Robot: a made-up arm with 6 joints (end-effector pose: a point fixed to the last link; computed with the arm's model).
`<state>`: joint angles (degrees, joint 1 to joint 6).
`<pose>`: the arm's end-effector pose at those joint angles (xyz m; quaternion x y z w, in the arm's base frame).
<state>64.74 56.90 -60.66 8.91 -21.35 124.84</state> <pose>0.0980 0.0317 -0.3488 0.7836 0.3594 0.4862 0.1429</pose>
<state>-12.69 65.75 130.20 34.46 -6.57 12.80</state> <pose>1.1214 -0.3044 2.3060 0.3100 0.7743 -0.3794 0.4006</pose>
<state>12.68 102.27 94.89 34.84 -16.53 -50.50</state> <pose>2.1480 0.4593 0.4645 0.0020 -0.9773 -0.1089 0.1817</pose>
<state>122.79 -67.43 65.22 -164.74 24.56 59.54</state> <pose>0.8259 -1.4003 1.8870 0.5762 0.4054 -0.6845 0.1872</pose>
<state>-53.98 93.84 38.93 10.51 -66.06 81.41</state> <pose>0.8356 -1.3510 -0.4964 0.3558 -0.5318 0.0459 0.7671</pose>
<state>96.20 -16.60 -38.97 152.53 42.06 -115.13</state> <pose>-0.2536 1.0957 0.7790 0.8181 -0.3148 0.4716 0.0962</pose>
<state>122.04 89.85 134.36 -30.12 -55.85 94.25</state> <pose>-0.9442 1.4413 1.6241 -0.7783 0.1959 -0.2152 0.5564</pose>
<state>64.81 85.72 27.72 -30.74 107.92 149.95</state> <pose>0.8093 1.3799 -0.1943 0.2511 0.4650 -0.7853 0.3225</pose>
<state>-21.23 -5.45 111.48 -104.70 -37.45 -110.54</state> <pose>-0.7506 0.3048 2.5455 0.7250 -0.2614 -0.5536 0.3154</pose>
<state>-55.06 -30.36 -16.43 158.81 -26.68 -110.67</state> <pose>0.6298 -0.9113 1.7397 0.5854 0.6671 -0.4560 0.0656</pose>
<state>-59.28 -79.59 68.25 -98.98 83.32 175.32</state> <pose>-1.0423 1.3538 1.3506 0.8065 0.2671 0.0540 0.5248</pose>
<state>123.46 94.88 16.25 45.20 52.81 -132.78</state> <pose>-0.8550 1.0387 -0.6733 0.4219 -0.2822 -0.0051 0.8616</pose>
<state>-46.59 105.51 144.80 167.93 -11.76 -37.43</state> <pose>1.2006 -1.3093 1.5013 -0.5175 -0.1960 0.8143 0.1751</pose>
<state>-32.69 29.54 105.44 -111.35 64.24 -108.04</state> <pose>0.4371 -0.5228 2.5162 -0.6143 -0.3950 0.5439 0.4133</pose>
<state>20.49 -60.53 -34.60 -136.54 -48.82 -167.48</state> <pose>0.5911 0.3068 1.7399 -0.1348 0.6811 -0.3330 0.6379</pose>
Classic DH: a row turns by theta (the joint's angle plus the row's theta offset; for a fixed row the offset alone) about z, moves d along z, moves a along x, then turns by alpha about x. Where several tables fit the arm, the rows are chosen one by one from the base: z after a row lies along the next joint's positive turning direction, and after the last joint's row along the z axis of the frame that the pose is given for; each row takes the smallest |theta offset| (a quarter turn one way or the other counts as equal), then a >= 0, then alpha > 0; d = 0 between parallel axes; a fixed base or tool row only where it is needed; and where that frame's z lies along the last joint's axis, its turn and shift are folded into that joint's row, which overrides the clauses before.
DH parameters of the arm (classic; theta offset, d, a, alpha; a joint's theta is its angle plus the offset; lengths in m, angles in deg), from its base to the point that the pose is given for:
base (fixed): 54.46 0 -0.0344 0
joint 1: -54.46 0.622 0.073 -90
joint 2: 88.92 0 -0.6911 180
joint 3: -1.08 -0.003 -0.166 90
joint 4: 0 -1.291 -0.016 -90
joint 5: 0 0.042 -0.026 90
joint 6: -90 -0.169 0.029 -90
tool (fixed): -90 0.027 0 0

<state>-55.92 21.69 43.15 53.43 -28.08 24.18</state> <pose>0.8171 -1.3926 1.9279 -0.5219 -0.6134 0.4754 0.3541</pose>
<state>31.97 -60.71 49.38 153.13 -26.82 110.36</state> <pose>-1.1191 -0.6573 2.2210 -0.6719 0.0094 0.5134 0.5338</pose>
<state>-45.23 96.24 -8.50 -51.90 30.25 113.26</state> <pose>0.2833 -0.5208 -0.8688 0.0091 -0.5818 0.2218 0.7824</pose>
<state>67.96 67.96 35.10 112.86 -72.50 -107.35</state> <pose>0.8323 1.8001 0.3334 -0.0314 0.9799 -0.1794 0.0813</pose>
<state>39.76 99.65 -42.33 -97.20 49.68 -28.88</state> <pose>-0.1149 -0.3031 -0.4485 -0.6341 -0.7213 0.0557 0.2731</pose>
